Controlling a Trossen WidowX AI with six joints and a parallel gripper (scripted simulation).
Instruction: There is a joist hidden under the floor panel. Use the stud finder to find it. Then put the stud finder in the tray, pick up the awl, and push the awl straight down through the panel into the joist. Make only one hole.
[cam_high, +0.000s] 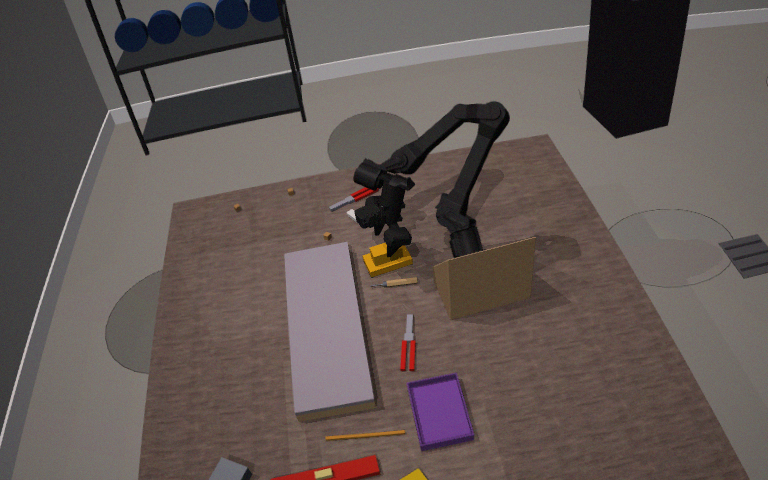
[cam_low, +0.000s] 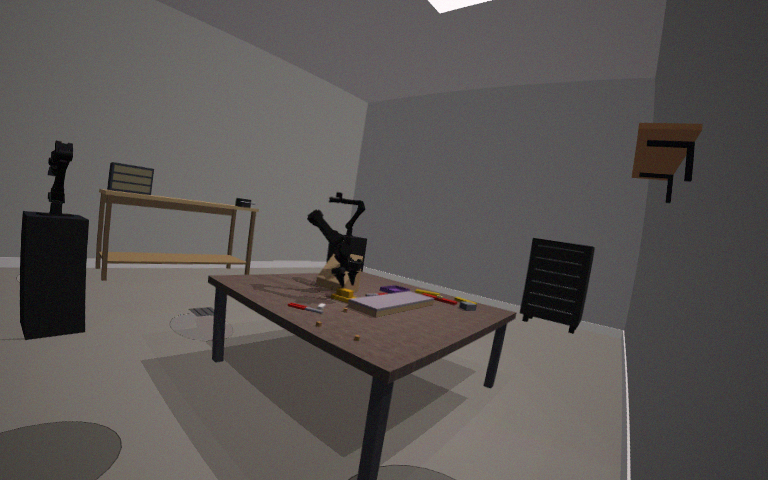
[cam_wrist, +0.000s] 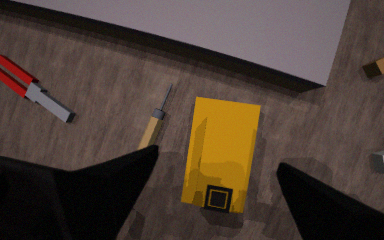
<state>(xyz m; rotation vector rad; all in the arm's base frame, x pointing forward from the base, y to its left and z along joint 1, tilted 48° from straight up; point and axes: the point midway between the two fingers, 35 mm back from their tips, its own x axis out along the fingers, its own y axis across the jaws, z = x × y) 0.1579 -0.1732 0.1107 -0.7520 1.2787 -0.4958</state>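
Now: the yellow stud finder 30 mm below my gripper tip, 20 mm behind it and 10 mm to the right of it. From my gripper tip the other things lie so: small light 40 mm behind, 20 mm below, 10 mm to the right; then white block 230 mm to the right, 70 mm below, 30 mm ahead; then awl 70 mm to the left, 70 mm below, 10 mm ahead.
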